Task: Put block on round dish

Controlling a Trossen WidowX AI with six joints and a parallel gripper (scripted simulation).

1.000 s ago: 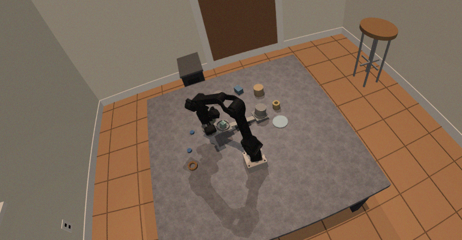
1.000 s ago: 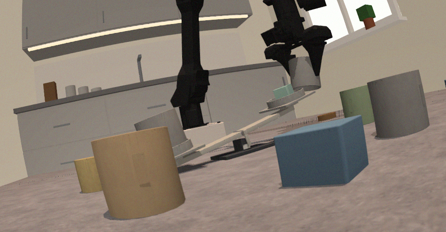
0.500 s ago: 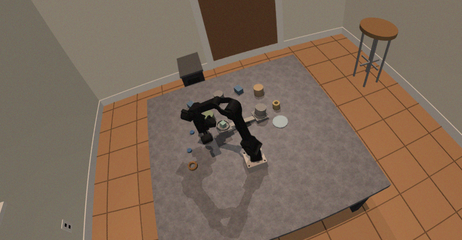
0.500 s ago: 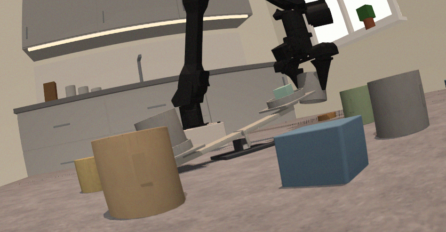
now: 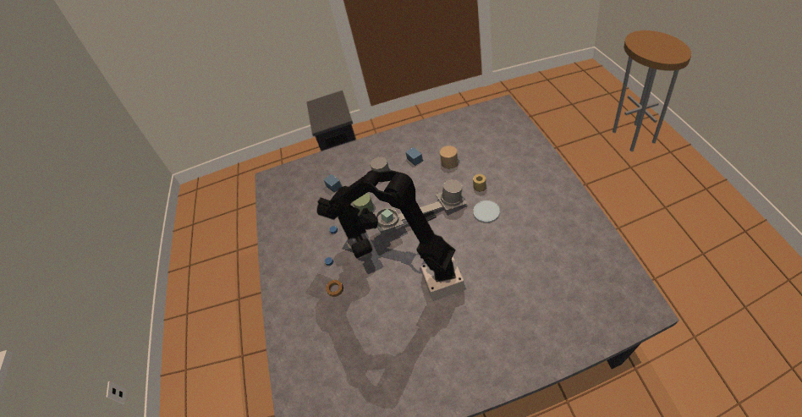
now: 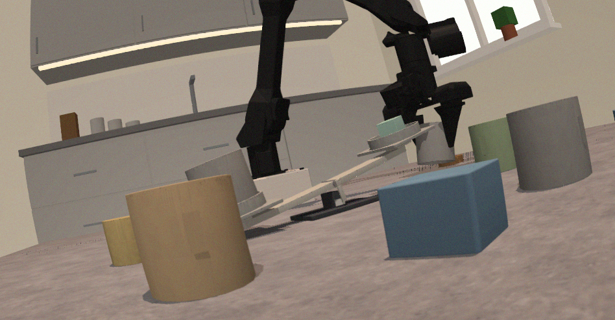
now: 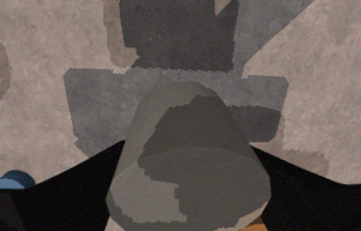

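My gripper tip is now 11 cm to the left of the teal block, 8 cm short of it and 5 cm below it. Round my gripper tip: pale round dish: 47 cm to the right, 9 cm ahead, 4 cm below; then green cylinder: 21 cm ahead, 3 cm to the right.
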